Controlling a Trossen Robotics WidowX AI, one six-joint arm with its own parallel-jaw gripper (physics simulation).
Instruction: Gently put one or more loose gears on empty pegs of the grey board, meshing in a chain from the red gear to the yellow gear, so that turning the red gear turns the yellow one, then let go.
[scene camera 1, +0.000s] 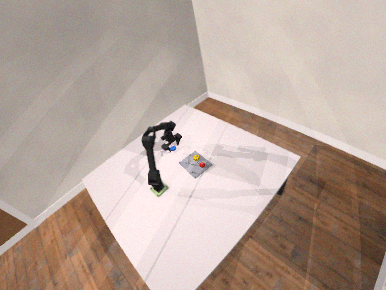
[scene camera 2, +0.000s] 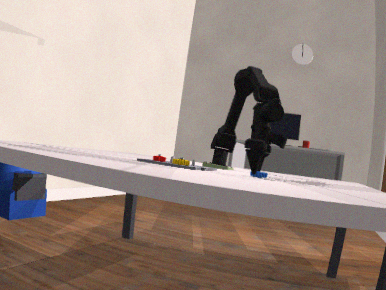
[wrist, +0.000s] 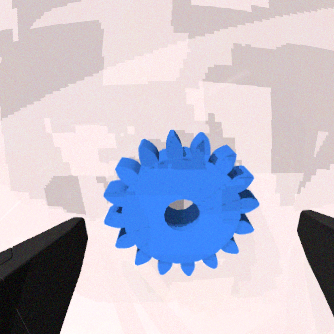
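Where they show: gripper, fingertip midpoint: (scene camera 1: 174, 148) (scene camera 2: 255, 174) (wrist: 195, 227); arm's base at its link origin: (scene camera 1: 159, 187) (scene camera 2: 218, 165).
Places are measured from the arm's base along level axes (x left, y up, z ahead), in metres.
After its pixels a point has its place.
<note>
A loose blue gear (scene camera 1: 173, 148) @[z 0.335, x 0.185, y 0.006 m] (scene camera 2: 259, 175) @[z 0.358, x 0.201, y -0.006 m] (wrist: 181, 200) @[z 0.338, x 0.204, y 0.004 m] lies flat on the white table, its centre hole facing up. My gripper (scene camera 1: 172, 143) @[z 0.344, x 0.188, y -0.004 m] (scene camera 2: 257, 172) @[z 0.344, x 0.188, y -0.004 m] (wrist: 195, 227) @[z 0.344, x 0.188, y -0.004 m] is open and empty, low at the gear. In the wrist view one finger stands on each side of the gear, with space between finger and teeth. The grey board (scene camera 1: 202, 171) @[z 0.292, x -0.168, y -0.006 m] (scene camera 2: 145, 160) @[z 0.389, x -0.158, y -0.008 m] lies apart from the gear. It bears a red gear (scene camera 1: 202, 165) @[z 0.327, x -0.142, y 0.010 m] (scene camera 2: 159, 158) @[z 0.354, x -0.124, y 0.004 m] and a yellow gear (scene camera 1: 196, 157) @[z 0.362, x -0.053, y 0.012 m] (scene camera 2: 180, 161) @[z 0.391, x -0.041, y 0.005 m]. A bare peg (scene camera 2: 193, 163) @[z 0.294, x -0.026, y 0.002 m] shows beside the yellow gear. The exact finger height is hard to tell.
The arm's green base plate (scene camera 1: 159, 190) @[z -0.016, x -0.027, y 0.008 m] (scene camera 2: 218, 165) @[z 0.052, x 0.011, y 0.000 m] stands on the white table (scene camera 1: 225, 210) @[z 0.140, x -0.481, y -0.013 m] (scene camera 2: 90, 167) @[z 0.846, x -0.085, y -0.019 m], to one side of the board. In the second scene view a grey cabinet (scene camera 2: 315, 162) with a dark monitor stands behind the table.
</note>
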